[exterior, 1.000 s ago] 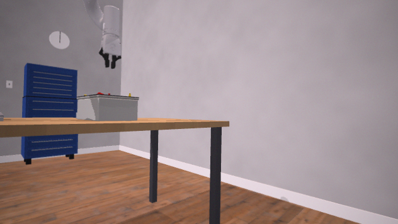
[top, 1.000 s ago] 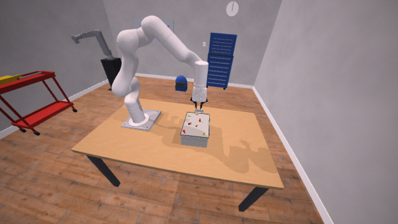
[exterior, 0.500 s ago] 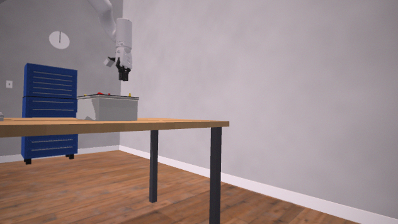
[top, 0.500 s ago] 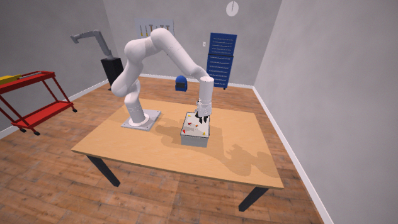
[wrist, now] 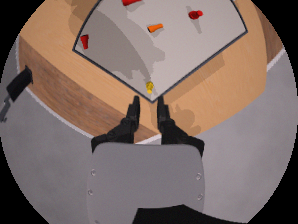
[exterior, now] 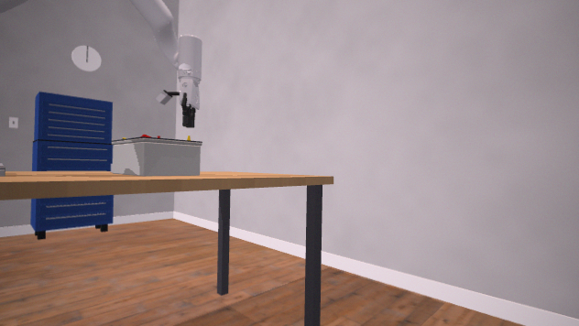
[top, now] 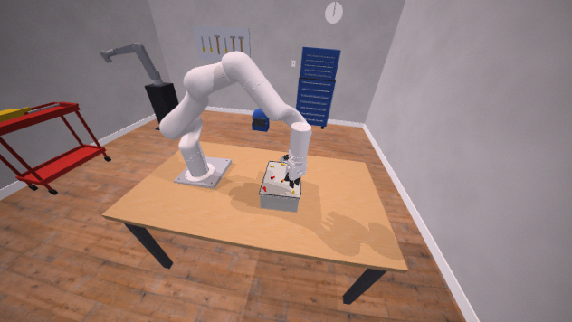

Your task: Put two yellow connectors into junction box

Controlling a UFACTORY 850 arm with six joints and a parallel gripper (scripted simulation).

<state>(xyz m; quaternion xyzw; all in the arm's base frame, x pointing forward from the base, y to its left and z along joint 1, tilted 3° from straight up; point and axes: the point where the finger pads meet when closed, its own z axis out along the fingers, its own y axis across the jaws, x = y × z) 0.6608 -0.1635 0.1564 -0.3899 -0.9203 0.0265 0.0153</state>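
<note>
The grey tool case lies 7 cm behind my hand, 11 cm to the left of it and 11 cm below it. Round my hand: red connector (15 cm behind, 7 cm below).
</note>
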